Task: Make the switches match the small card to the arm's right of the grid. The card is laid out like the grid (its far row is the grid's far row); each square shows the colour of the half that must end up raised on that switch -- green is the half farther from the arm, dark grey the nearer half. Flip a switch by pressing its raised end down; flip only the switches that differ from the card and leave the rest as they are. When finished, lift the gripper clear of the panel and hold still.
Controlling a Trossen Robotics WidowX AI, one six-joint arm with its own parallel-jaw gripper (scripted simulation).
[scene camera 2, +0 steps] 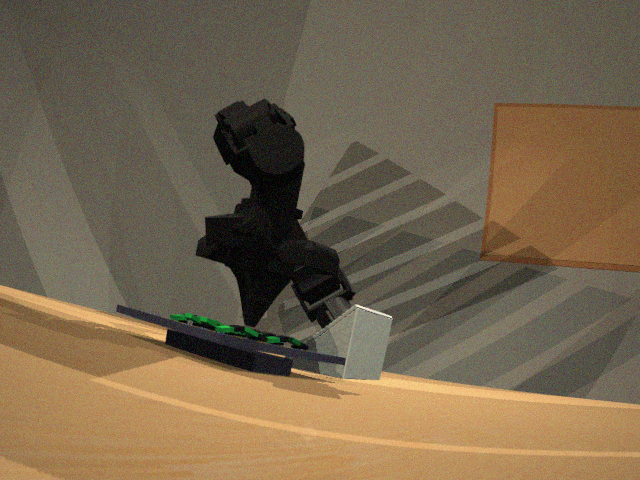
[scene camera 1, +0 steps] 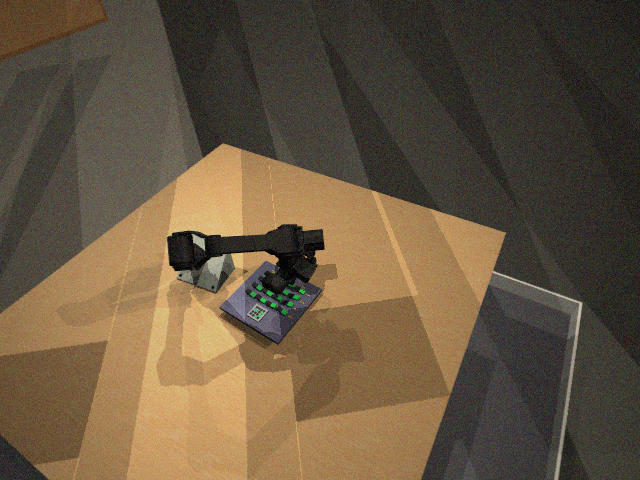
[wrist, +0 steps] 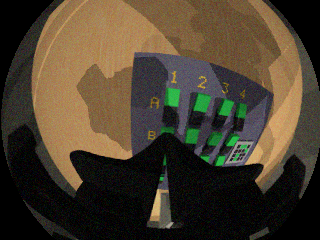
Path:
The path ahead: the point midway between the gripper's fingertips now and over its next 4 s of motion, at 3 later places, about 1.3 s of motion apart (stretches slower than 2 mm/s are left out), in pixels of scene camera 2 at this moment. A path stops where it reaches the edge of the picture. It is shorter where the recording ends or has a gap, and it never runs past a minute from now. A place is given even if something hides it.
My gripper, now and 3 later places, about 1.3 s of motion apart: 249, 326; 248, 329; 224, 275; 217, 319

